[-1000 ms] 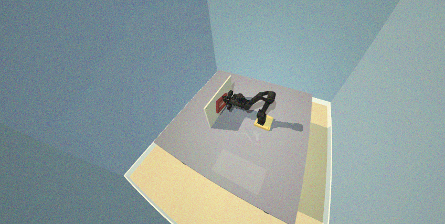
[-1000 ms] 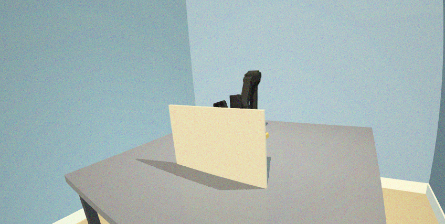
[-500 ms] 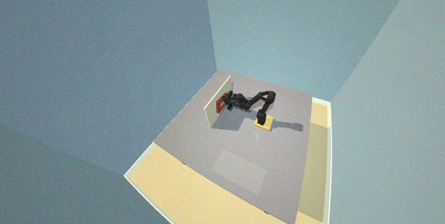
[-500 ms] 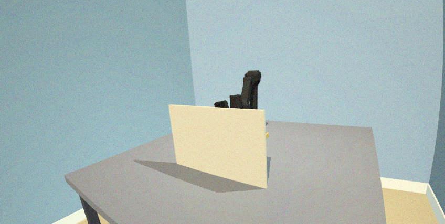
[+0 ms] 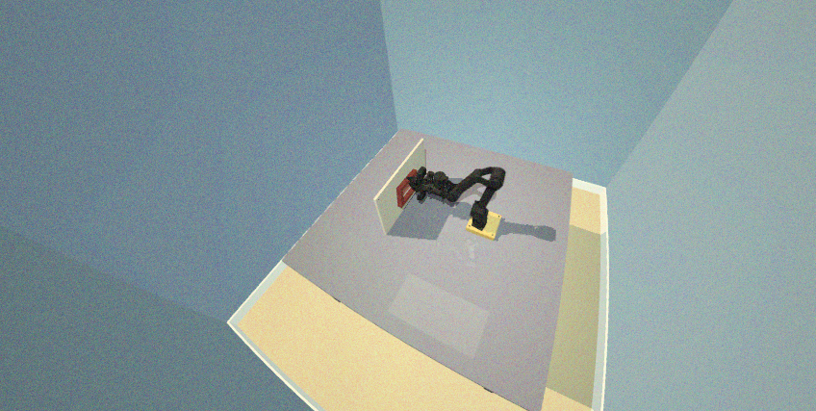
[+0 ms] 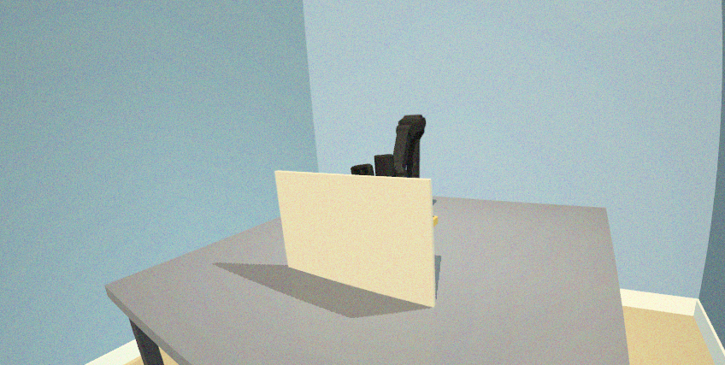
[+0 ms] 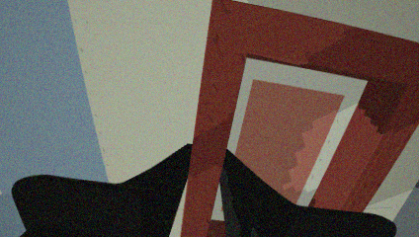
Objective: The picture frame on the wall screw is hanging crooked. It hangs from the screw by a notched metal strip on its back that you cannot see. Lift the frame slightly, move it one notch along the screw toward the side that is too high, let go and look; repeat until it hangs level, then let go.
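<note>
The dark red picture frame is 50 mm below my gripper tip and 10 mm to the left of it. Round my gripper tip: cream wall panel: 60 mm below, 20 mm ahead.
</note>
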